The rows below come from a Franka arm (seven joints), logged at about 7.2 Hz.
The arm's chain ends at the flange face. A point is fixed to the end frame.
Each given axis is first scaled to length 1.
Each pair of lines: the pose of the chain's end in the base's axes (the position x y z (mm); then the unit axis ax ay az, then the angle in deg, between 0 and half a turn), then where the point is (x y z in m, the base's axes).
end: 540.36 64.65 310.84 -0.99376 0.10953 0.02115 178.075
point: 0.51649 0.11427 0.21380
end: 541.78 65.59 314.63 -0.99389 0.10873 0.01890 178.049
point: 0.51828 0.11517 0.21748
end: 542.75 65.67 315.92 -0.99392 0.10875 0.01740 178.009
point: 0.51955 0.11529 0.21872
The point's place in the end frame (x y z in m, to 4 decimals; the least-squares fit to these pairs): -0.0296 -0.0404 0.0997
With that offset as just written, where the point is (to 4 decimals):
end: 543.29 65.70 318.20 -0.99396 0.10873 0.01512 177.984
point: 0.5205 0.1153 0.2209
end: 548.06 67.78 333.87 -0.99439 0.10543 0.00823 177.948
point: 0.5263 0.1172 0.2362
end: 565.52 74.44 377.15 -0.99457 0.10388 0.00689 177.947
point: 0.5439 0.1237 0.2794
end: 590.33 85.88 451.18 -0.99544 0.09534 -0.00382 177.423
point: 0.5701 0.1355 0.3533
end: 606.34 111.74 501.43 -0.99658 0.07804 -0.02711 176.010
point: 0.5893 0.1627 0.4037
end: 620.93 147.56 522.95 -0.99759 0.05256 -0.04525 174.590
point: 0.6051 0.1997 0.4256
